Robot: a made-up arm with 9 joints. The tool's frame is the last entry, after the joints.
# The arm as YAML. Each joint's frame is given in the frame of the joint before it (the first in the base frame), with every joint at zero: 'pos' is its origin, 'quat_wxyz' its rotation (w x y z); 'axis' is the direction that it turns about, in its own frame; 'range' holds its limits. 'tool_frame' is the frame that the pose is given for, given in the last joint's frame.
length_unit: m
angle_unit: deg
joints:
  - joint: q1
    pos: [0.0, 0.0, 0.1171]
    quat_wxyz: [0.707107, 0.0, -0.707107, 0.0]
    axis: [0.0, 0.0, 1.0]
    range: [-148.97, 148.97]
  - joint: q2
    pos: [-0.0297, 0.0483, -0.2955]
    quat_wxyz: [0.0, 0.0, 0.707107, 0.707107]
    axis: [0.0, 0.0, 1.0]
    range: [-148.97, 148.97]
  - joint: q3
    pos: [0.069, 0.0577, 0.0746]
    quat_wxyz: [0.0, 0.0, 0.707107, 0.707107]
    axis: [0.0, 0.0, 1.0]
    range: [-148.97, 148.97]
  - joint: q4
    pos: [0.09, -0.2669, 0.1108]
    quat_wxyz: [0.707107, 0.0, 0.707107, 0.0]
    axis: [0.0, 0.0, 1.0]
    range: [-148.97, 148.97]
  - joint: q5
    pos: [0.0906, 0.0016, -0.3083]
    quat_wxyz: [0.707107, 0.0, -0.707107, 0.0]
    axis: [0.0, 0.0, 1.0]
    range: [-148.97, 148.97]
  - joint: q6
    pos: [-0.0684, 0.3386, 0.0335]
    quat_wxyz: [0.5, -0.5, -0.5, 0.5]
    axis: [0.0, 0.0, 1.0]
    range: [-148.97, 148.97]
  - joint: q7
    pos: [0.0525, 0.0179, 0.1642]
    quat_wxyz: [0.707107, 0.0, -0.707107, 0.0]
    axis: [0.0, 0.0, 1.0]
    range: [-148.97, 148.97]
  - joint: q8
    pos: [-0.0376, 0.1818, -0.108]
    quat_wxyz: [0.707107, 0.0, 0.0, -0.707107]
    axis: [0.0, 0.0, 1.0]
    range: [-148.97, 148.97]
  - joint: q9
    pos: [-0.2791, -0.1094, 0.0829]
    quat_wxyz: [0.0, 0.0, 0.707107, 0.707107]
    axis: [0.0, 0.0, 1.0]
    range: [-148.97, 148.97]
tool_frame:
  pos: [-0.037, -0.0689, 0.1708]
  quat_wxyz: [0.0, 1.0, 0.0, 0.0]
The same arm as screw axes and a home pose.
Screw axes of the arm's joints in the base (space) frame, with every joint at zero. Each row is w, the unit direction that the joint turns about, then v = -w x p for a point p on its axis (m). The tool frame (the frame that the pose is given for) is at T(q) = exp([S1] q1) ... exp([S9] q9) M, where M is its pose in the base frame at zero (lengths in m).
S1: w -1 0 0 v 0.0000 -0.1171 0.0000
S2: w 0 1 0 v -0.0874 0.0000 0.2955
S3: w -1 0 0 v 0.0000 -0.0184 0.1229
S4: w 0 0 1 v -0.1440 -0.1270 0.0000
S5: w -1 0 0 v 0.0000 0.1999 -0.1424
S6: w 0 0 -1 v -0.1962 0.1841 0.0000
S7: w 0 -1 0 v -0.4325 0.0000 -0.2020
S8: w 0 -1 0 v -0.3949 0.0000 -0.3838
S9: w 0 0 -1 v -0.2738 0.6629 0.0000
M: xyz 0.6259 0.3427 -0.4563 (m) rpy 0.0000 0.0000 0.0000 (rad, as in URDF)
Joint limits (rad, base to tool): -2.6000..2.6000 -2.6000..2.6000 -2.6000..2.6000 -2.6000..2.6000 -2.6000..2.6000 -2.6000..2.6000 -2.6000..2.6000 -2.6000..2.6000 -2.6000..2.6000

